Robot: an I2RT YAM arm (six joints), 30 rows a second.
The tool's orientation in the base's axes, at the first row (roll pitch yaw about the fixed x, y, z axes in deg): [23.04 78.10 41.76]
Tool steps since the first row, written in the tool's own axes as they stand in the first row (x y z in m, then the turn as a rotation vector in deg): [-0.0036 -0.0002 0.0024 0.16 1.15 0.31]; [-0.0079 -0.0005 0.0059 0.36 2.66 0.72]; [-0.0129 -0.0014 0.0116 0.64 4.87 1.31]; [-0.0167 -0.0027 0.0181 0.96 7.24 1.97]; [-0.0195 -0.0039 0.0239 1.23 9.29 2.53]
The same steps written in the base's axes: [0.0017 0.0001 0.0040 -0.06 1.20 0.00]; [0.0044 0.0003 0.0088 -0.14 2.78 0.00]; [0.0093 0.0005 0.0147 -0.27 5.08 0.02]; [0.0152 0.0007 0.0196 -0.38 7.55 0.02]; [0.0206 0.0010 0.0233 -0.49 9.69 0.03]
